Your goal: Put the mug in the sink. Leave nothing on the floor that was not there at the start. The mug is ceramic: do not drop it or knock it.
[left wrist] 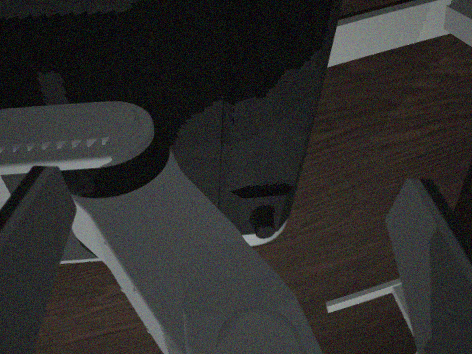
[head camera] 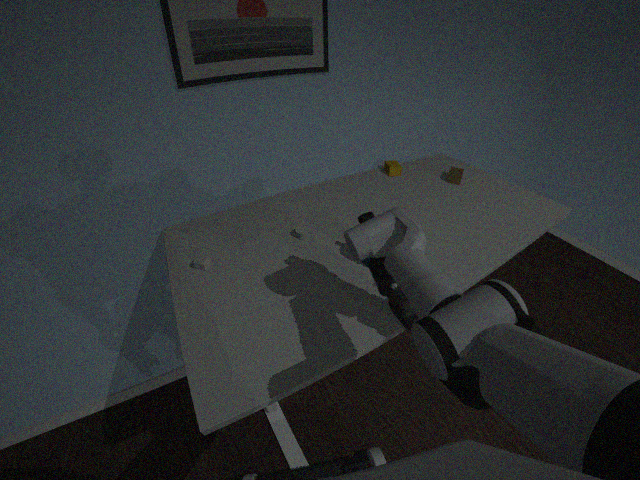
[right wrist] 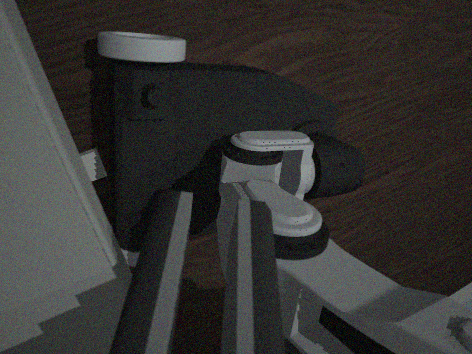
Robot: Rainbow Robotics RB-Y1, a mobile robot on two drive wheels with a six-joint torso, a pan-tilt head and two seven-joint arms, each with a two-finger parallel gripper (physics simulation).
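Frame: origin at the robot's base, x ahead, y left, z up, level; millimetres.
Where they show: left gripper, fingertip midpoint: (left wrist: 232, 194); right gripper, fingertip midpoint: (right wrist: 212, 218).
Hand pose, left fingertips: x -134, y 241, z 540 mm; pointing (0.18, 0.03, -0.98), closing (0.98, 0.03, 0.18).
Observation:
After its pixels a point has its place.
The sink does not show in any view, and no mug can be made out for certain. Two small pale things, one at the left (head camera: 201, 264) @[x 463, y 213, z 975 mm] and one further back (head camera: 299, 233) @[x 549, y -84, z 973 mm], lie on the table (head camera: 237, 320) @[x 263, y 108, z 950 mm]; they are too dim to name. My left gripper (left wrist: 232, 194) @[x -134, y 241, z 540 mm] is open, with its fingers wide apart and nothing between them. My right gripper (right wrist: 212, 218) @[x 142, y -291, z 934 mm] has its fingers a narrow gap apart, with nothing held; the table (right wrist: 45, 200) @[x 183, y -309, z 950 mm] is at the left of that view. Its fingers cannot be made out in the head view.
A yellow block (head camera: 392, 168) @[x 947, y -577, z 990 mm] and a brown block (head camera: 454, 175) @[x 814, y -831, z 992 mm] lie at the table's far end. My right arm (head camera: 480, 330) @[x -36, y -220, z 1217 mm] reaches over the table's near edge. A framed picture (head camera: 328, 36) @[x 998, y -291, z 1541 mm] hangs on the wall. My wheeled base (right wrist: 200, 95) @[x -126, y -167, z 169 mm] stands on the dark wood floor (right wrist: 400, 100) @[x -991, y -133, z 0 mm].

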